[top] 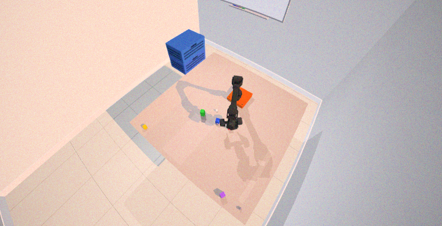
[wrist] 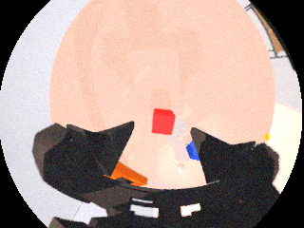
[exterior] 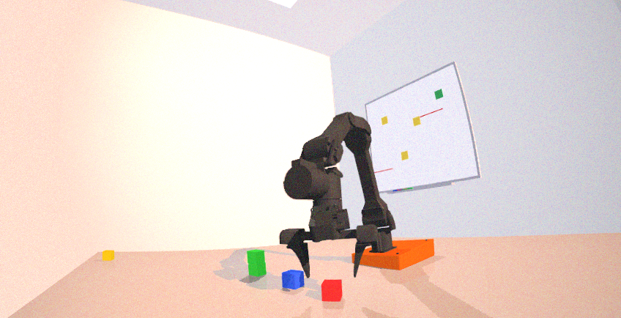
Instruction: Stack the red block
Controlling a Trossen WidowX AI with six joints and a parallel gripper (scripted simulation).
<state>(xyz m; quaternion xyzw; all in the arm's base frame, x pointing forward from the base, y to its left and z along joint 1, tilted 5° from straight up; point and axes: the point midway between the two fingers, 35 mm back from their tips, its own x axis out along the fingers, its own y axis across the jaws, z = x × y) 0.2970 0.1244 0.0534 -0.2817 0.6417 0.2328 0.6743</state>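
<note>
Now: gripper tip 30 mm above the red block. Round my gripper tip: tiny white cube: 70 mm behind, 200 mm to the right, 40 mm below; then blue block: 20 mm ahead, 120 mm to the right, 30 mm below; then purple block: 480 mm ahead, 270 mm to the left, 30 mm below.
</note>
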